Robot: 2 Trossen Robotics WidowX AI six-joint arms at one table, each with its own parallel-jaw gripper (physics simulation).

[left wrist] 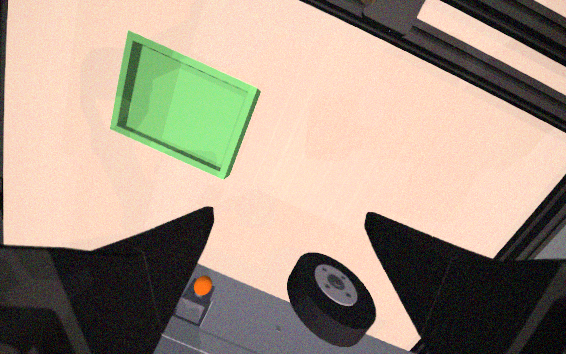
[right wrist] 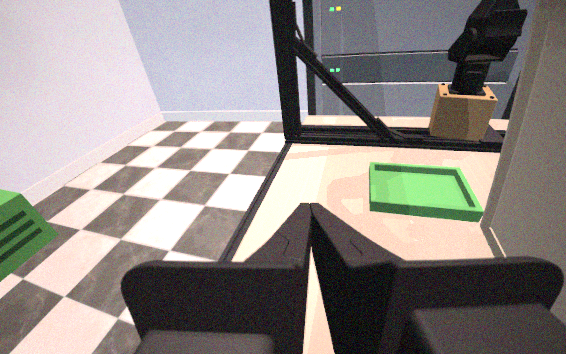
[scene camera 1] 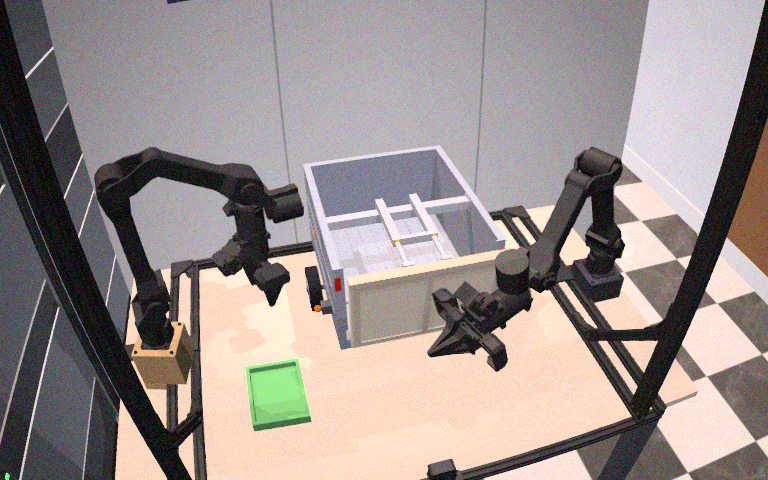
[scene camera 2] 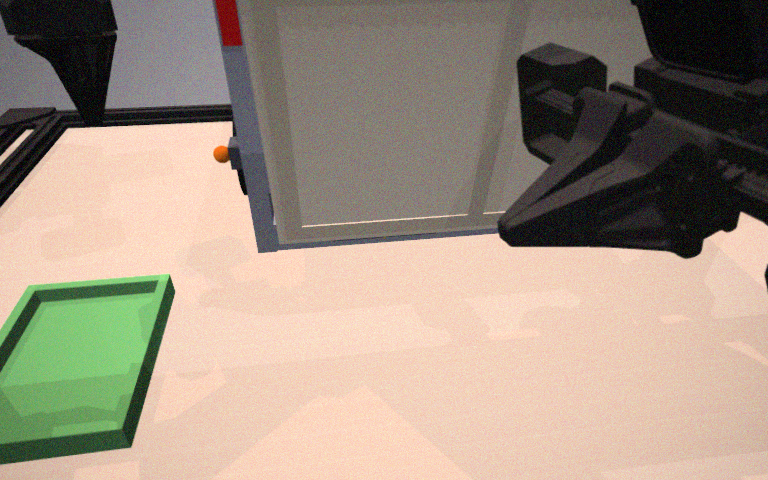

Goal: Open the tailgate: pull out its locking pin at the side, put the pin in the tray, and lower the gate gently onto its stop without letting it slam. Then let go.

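Frame: origin at the left arm's base, x ahead, y left, z up, level; centimetres.
Seen in the pictures: left gripper, fingertip midpoint: (left wrist: 290, 216) (scene camera 1: 262, 295) (scene camera 2: 91, 111); right gripper, fingertip midpoint: (right wrist: 308, 211) (scene camera 1: 428, 355) (scene camera 2: 502, 234); left arm's base at its link origin: (right wrist: 465, 90) (scene camera 1: 157, 338); right arm's base at its link origin: (scene camera 1: 598, 268).
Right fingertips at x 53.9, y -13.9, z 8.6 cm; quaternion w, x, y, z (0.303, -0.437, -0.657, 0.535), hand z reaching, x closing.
Observation:
Offsets run from my right fingertips to a thing's top centre. "spot": to the spot under its first point.
The orange-headed locking pin @[dz -7.0, dx -16.6, dy +21.5 cm] (scene camera 1: 317, 308) (scene camera 2: 221, 153) (left wrist: 203, 285) sits in its bracket at the left side of the truck bed. The tailgate (scene camera 1: 396, 308) (scene camera 2: 385, 113) stands upright at the rear of the bed. The green tray @[dz -17.3, dx -29.2, dy +7.2 cm] (scene camera 1: 306, 390) (scene camera 2: 148, 362) (left wrist: 243, 132) (right wrist: 425, 208) lies at the lower left in scene camera 1, with no pin in it. My left gripper (left wrist: 290, 216) is open and empty, above the table beside the bed's left side. My right gripper (scene camera 1: 431, 353) (scene camera 2: 504, 229) (right wrist: 308, 211) is shut and empty, in front of the tailgate's right part.
The truck bed @[spot: dz +8.5, dx -18.9, dy +30.6 cm] (scene camera 1: 318, 215) has crossbars inside. Its black wheel @[dz -9.1, dx -22.0, dy +34.7 cm] (scene camera 1: 312, 288) (left wrist: 332, 300) stands out at the left side, near the pin. A wooden block (scene camera 1: 161, 362) (right wrist: 460, 117) carries the left arm. Black frame rails (scene camera 1: 197, 339) run along the table's sides.

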